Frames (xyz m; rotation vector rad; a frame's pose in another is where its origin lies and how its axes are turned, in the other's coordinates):
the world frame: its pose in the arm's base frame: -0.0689 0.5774 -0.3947 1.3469 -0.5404 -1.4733
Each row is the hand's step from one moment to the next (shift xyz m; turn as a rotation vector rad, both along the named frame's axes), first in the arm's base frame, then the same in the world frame.
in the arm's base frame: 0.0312 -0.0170 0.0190 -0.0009 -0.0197 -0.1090
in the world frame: 0.0109 0.0342 -0.0183 0.0668 -0.0853 -0.0230
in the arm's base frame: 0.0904 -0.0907 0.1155 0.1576 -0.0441 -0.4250
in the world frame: 0.0405 0.1659 -0.0242 0.2559 -0.2845 -0.2469
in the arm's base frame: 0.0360 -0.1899 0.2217 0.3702 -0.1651 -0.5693
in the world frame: 0.0710 0.2728 0.0840 0.4596 -0.2816 -0.4448
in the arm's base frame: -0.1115 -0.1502 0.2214 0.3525 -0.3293 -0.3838
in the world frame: 0.0143 0.2023 0.2071 0.5165 -0.0693 -0.3292
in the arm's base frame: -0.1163 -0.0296 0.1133 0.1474 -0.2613 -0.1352
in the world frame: -0.0430 0.0636 0.1461 0.3129 0.0390 -0.0940
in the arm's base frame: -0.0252 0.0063 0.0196 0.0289 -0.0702 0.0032
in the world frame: -0.0182 0.0048 0.0265 0.0645 0.0399 -0.0047
